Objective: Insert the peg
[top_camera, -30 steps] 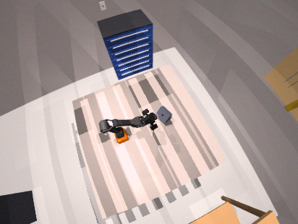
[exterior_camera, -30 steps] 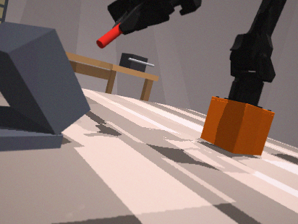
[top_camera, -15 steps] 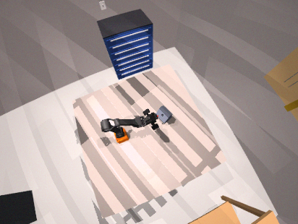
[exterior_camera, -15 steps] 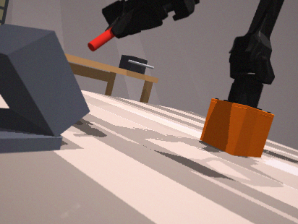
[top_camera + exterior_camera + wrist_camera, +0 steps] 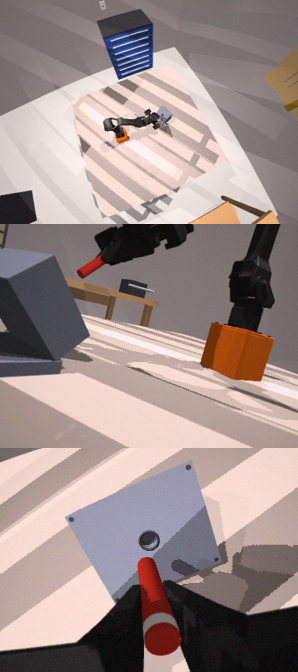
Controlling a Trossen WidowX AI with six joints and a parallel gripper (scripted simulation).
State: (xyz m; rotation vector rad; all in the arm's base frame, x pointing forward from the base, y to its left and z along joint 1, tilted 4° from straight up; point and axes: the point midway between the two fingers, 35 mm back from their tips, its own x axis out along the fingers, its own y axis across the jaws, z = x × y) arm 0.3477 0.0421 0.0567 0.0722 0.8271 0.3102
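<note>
Now: gripper tip 90 mm short of the sloped panel, 80 mm above it and 30 mm to the right of it. Round my gripper tip: red round peg: 10 mm to the right, 10 mm behind, 10 mm above.
</note>
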